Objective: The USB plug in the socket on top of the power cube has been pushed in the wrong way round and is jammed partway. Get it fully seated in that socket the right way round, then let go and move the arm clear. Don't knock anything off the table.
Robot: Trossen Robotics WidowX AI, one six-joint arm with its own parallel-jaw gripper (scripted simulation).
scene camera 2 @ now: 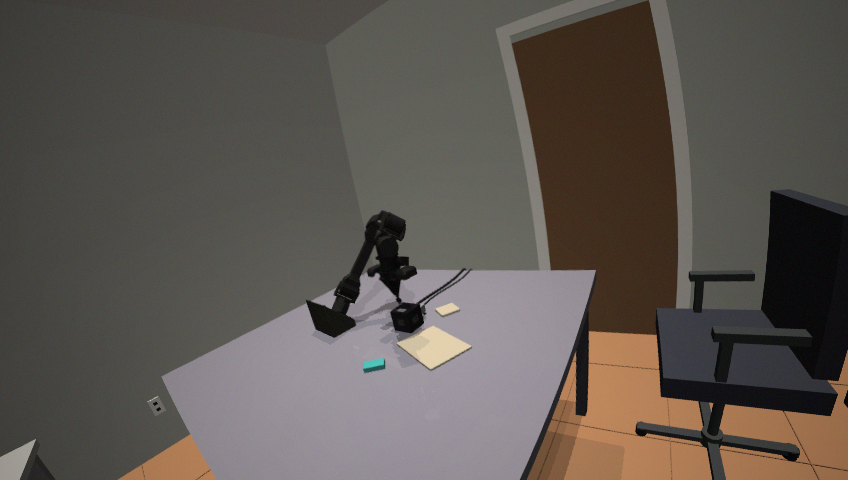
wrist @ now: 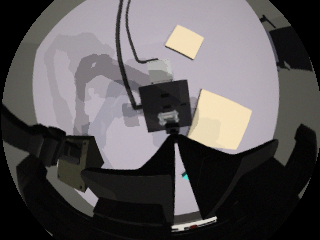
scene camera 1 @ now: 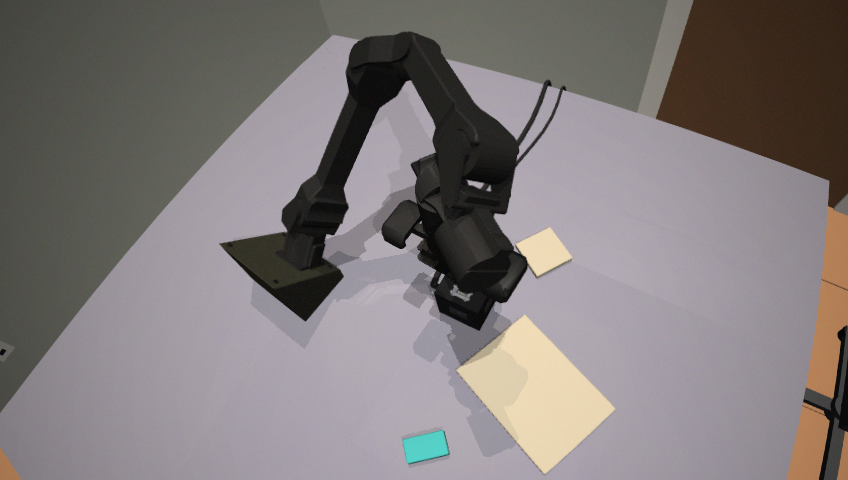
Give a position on a small cream pad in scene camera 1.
At 544, 251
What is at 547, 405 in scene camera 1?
A large cream sheet.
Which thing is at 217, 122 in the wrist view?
A large cream sheet.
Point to a small cream pad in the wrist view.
187, 43
